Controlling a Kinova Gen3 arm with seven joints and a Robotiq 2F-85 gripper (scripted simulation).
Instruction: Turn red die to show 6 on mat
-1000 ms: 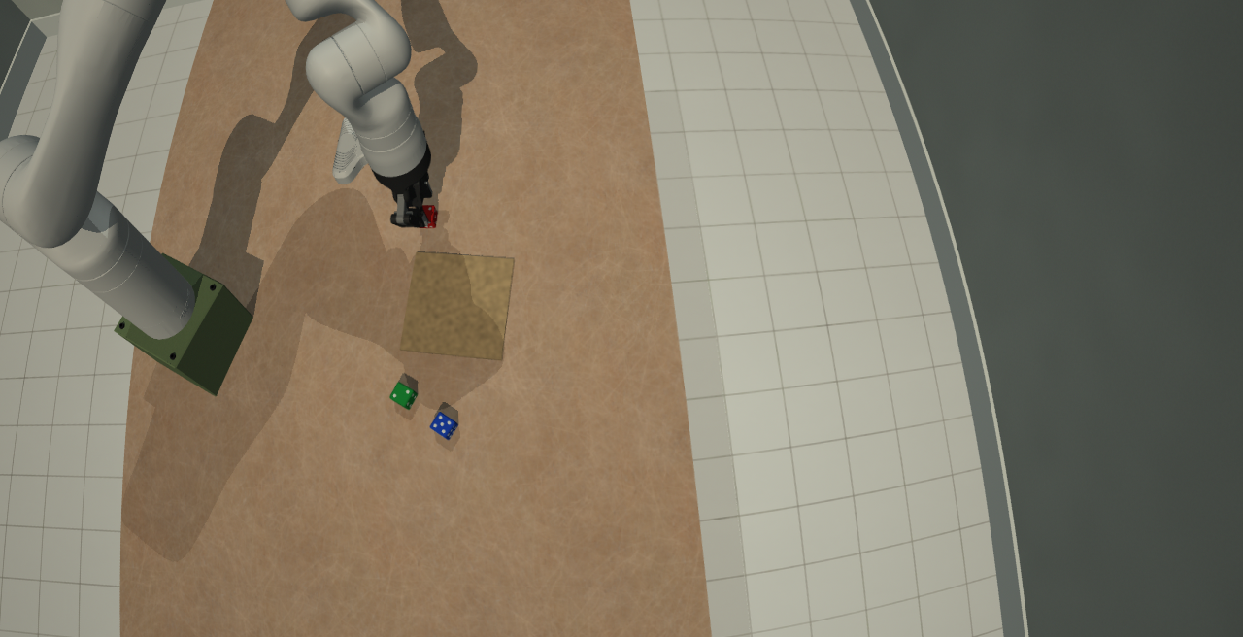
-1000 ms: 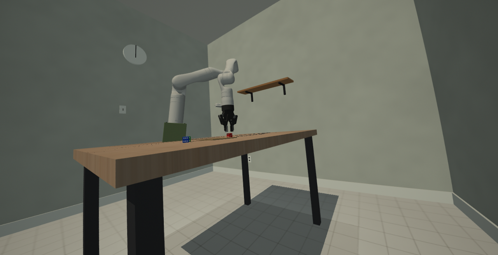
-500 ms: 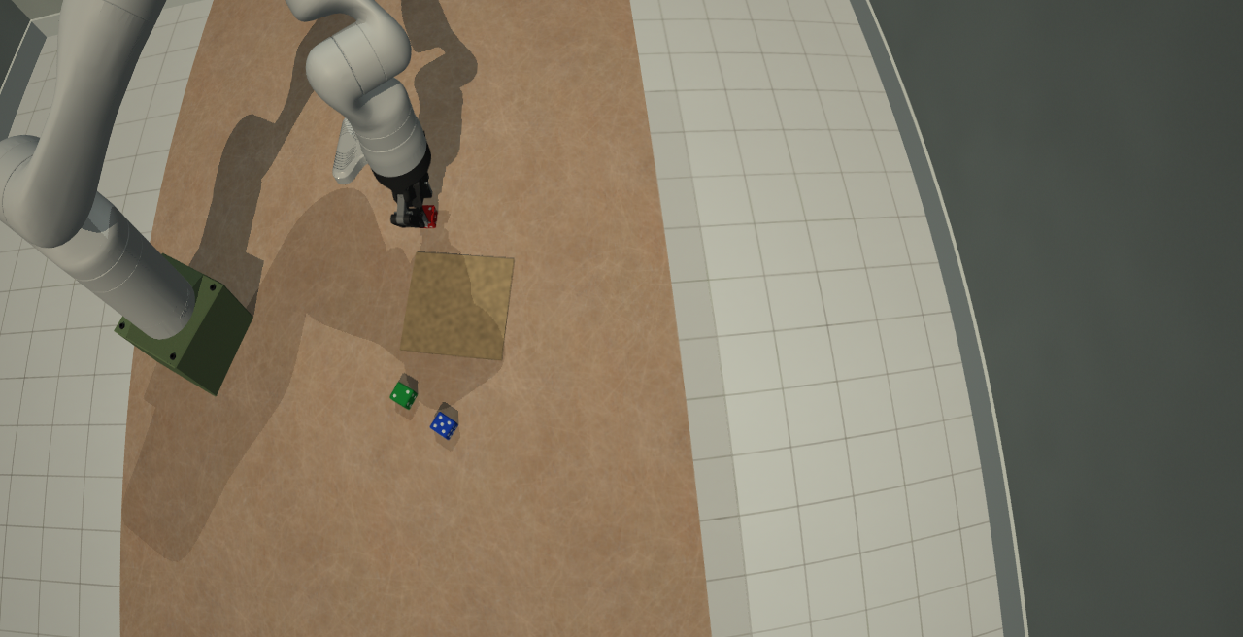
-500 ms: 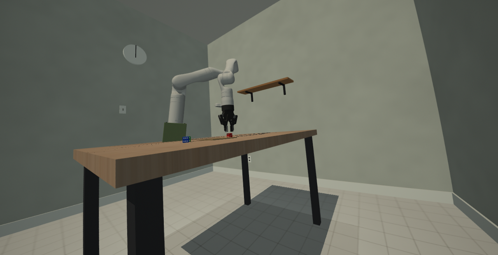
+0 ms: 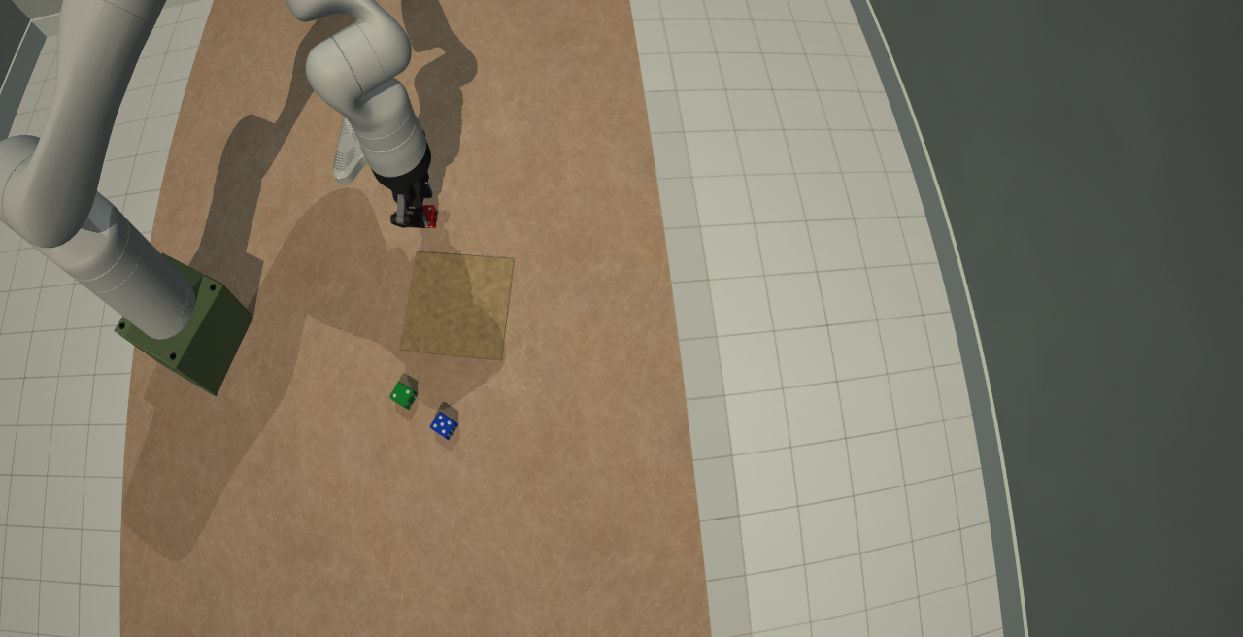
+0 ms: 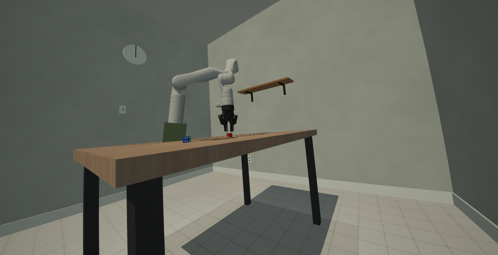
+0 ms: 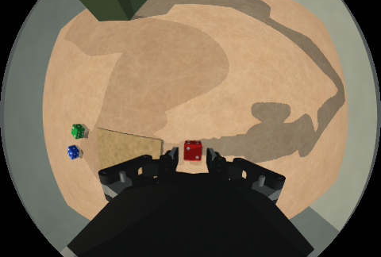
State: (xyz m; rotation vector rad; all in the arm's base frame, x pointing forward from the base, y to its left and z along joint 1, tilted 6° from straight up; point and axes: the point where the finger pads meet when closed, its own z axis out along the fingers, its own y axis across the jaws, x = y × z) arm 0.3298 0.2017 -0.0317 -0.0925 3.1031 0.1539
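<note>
My gripper is now 40 mm above the red die. From my hand the other things lie so: green die: 250 mm to the right, 40 mm below, 10 mm ahead; then tan mat: 120 mm to the right, 60 mm ahead, 50 mm below; then blue die: 290 mm to the right, 70 mm ahead, 40 mm below.
</note>
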